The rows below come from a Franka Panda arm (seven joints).
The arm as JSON. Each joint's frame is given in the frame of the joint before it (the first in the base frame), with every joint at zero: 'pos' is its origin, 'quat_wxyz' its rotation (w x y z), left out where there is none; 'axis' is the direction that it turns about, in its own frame. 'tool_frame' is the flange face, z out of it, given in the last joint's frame.
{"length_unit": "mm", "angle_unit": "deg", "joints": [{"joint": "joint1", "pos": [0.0, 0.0, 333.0], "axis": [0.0, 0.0, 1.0]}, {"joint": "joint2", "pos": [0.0, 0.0, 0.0], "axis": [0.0, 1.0, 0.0]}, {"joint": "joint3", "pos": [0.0, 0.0, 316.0], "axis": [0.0, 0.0, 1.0]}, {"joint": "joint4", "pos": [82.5, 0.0, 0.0], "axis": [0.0, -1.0, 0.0]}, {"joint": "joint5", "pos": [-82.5, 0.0, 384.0], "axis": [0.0, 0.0, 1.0]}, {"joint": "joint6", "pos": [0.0, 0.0, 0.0], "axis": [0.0, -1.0, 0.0]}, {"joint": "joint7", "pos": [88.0, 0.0, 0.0], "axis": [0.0, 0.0, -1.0]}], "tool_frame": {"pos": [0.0, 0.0, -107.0], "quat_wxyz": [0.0, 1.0, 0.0, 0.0]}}
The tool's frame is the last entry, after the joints.
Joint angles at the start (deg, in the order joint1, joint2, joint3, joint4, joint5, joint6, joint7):
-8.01, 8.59, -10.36, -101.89, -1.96, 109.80, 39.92
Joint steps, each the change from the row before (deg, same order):
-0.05, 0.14, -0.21, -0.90, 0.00, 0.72, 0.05
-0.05, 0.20, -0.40, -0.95, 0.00, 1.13, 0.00
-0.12, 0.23, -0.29, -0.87, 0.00, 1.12, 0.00
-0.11, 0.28, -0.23, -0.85, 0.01, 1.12, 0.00
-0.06, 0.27, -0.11, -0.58, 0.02, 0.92, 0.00
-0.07, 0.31, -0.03, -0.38, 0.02, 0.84, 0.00
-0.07, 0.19, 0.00, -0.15, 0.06, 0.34, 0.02
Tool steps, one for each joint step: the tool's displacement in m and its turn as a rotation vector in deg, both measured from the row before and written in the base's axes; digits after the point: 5 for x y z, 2 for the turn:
-0.00177, -0.00226, -0.00776, 0.05, 0.31, -0.29
-0.00180, -0.00421, -0.00810, -0.08, 0.03, -0.40
-0.00157, -0.00388, -0.00776, -0.08, -0.01, -0.36
-0.00133, -0.00318, -0.00811, -0.06, 0.02, -0.30
-0.00036, -0.00164, -0.00611, -0.06, -0.06, -0.14
0.00040, -0.00112, -0.00502, -0.09, -0.13, -0.07
0.00017, -0.00072, -0.00267, 0.02, -0.01, -0.10

